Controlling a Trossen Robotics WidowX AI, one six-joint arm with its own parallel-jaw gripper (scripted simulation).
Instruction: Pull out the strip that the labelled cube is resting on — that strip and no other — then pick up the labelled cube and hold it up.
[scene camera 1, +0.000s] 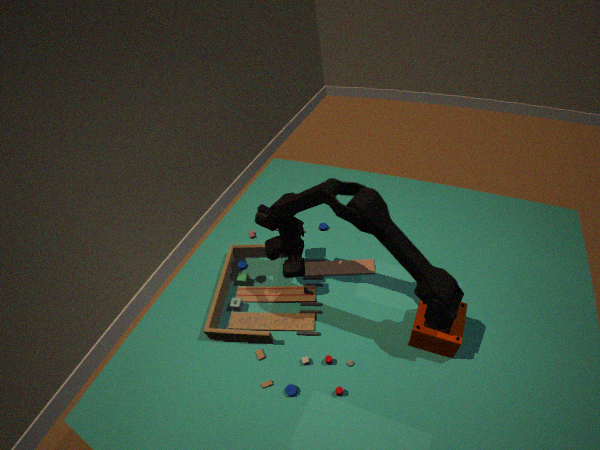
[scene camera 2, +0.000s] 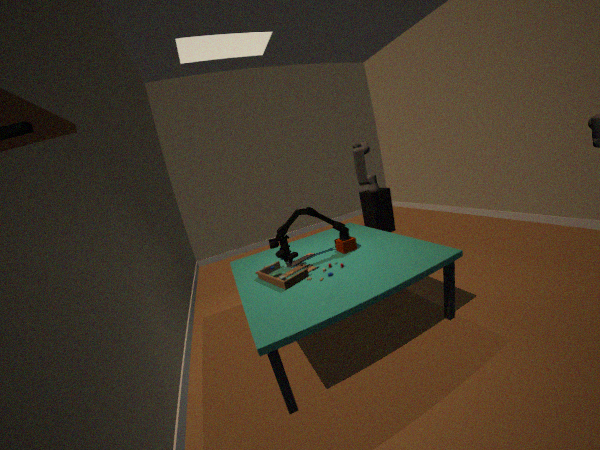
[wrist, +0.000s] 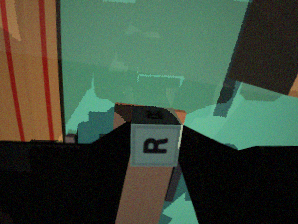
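There is a labelled cube (wrist: 156, 132) in the scene I am looking at. As for my gripper (scene camera 1: 298, 266), I see it there, and the wrist view has my gripper (wrist: 152, 128) too.
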